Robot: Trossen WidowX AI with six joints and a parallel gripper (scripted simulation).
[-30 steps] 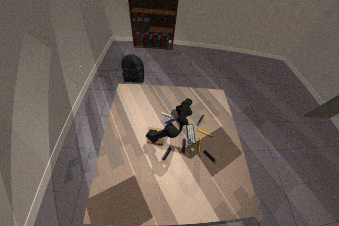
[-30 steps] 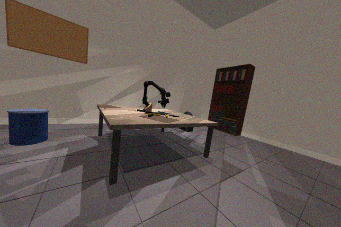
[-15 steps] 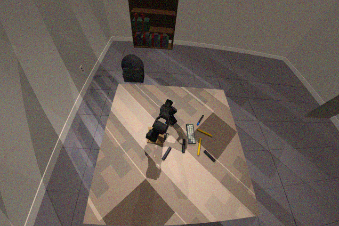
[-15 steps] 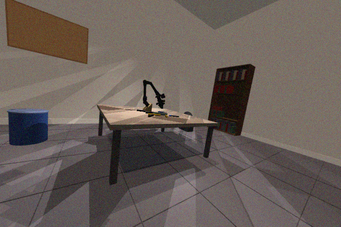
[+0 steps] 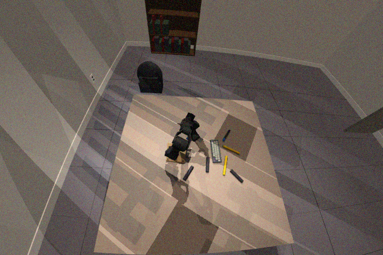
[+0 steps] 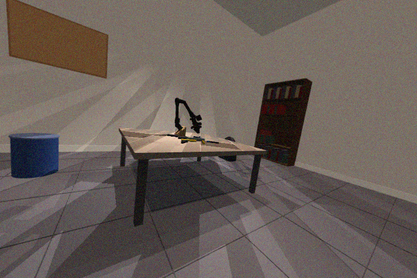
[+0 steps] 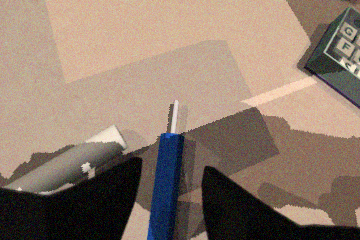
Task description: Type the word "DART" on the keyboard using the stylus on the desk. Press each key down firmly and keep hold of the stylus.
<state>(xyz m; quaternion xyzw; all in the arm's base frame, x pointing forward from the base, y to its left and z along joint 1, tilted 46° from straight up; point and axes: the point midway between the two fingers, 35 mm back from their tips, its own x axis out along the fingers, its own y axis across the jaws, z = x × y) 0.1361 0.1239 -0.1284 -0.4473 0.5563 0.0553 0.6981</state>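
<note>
Right now my gripper tip is 5 cm above the blue stylus, 1 cm to the right of it and 1 cm short of it. Round my gripper tip: yellow pencil (33 cm ahead, 10 cm to the right, 5 cm below); white pen (6 cm to the left, 5 cm below, 5 cm behind).
</note>
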